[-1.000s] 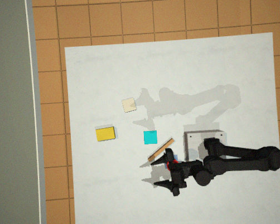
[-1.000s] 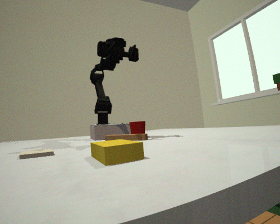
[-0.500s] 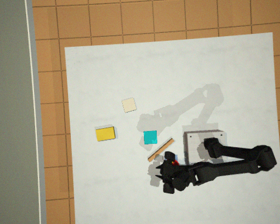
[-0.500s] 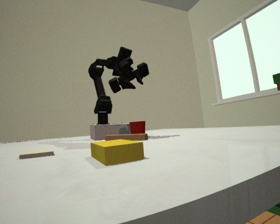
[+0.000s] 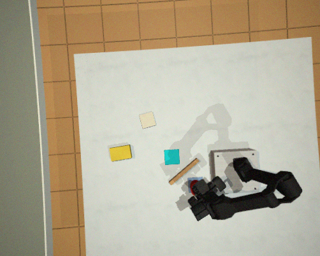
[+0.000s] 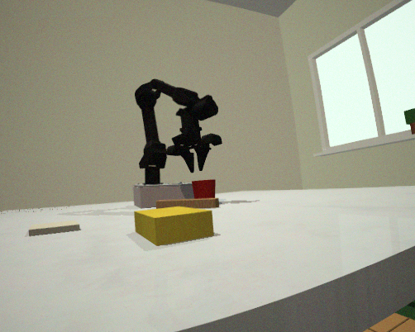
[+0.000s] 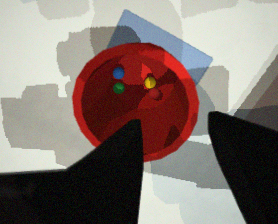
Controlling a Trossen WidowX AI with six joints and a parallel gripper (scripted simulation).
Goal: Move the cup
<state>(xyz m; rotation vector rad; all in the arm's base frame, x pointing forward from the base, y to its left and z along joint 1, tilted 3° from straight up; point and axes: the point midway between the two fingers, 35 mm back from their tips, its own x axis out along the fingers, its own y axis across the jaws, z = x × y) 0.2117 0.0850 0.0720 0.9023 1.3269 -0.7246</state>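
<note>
Right now my gripper tip is 20 mm short of the red cup, 10 mm to the right of it and 60 mm above it. The rest, counted from my gripper tip: wooden bar (70 mm ahead, 70 mm to the right, 100 mm below); beige pad (230 mm ahead, 380 mm to the right, 100 mm below); cyan square (120 mm ahead, 160 mm to the right, 110 mm below).
</note>
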